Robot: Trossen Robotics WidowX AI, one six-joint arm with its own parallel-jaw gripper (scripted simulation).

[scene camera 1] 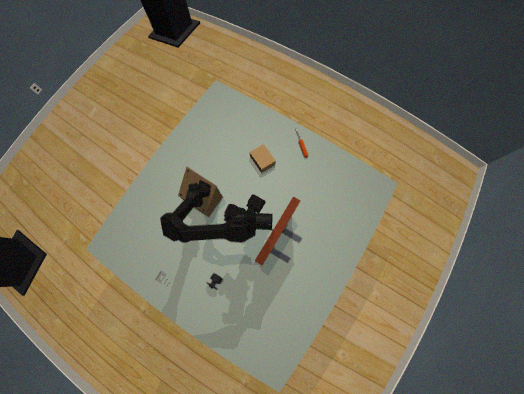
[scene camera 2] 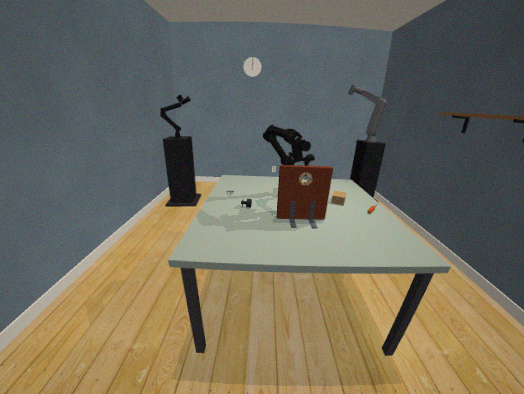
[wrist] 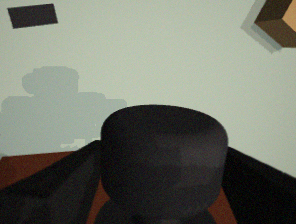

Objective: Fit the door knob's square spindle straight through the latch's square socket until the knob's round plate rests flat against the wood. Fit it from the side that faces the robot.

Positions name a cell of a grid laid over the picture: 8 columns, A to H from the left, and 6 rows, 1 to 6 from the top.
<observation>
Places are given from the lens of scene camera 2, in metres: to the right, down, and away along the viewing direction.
red-brown wood panel (scene camera 2: E3): 0.32, -0.04, 1.24
</observation>
